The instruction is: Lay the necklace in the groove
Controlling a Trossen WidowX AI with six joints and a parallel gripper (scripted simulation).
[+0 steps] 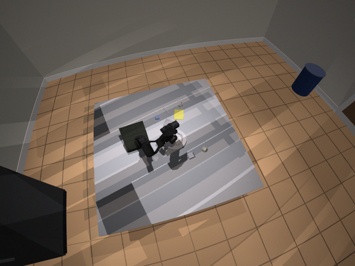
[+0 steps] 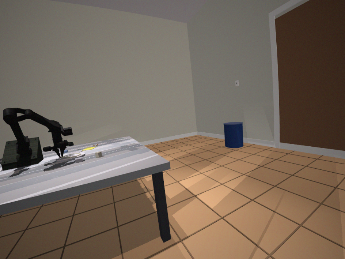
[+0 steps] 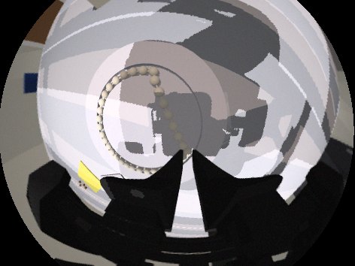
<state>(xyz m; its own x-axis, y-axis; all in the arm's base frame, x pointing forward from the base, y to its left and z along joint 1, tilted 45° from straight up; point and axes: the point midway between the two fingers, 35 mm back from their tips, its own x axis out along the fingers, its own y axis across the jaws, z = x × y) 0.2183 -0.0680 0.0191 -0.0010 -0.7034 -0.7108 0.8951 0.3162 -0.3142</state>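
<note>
Now: the round bead board 6 cm ahead of my gripper tip and 1 cm below it. Also, from my gripper tip: grey card (7 cm ahead, 18 cm to the left, 1 cm below); blue block (1 cm behind, 28 cm to the left, 1 cm below); white block (13 cm ahead, 19 cm to the right).
</note>
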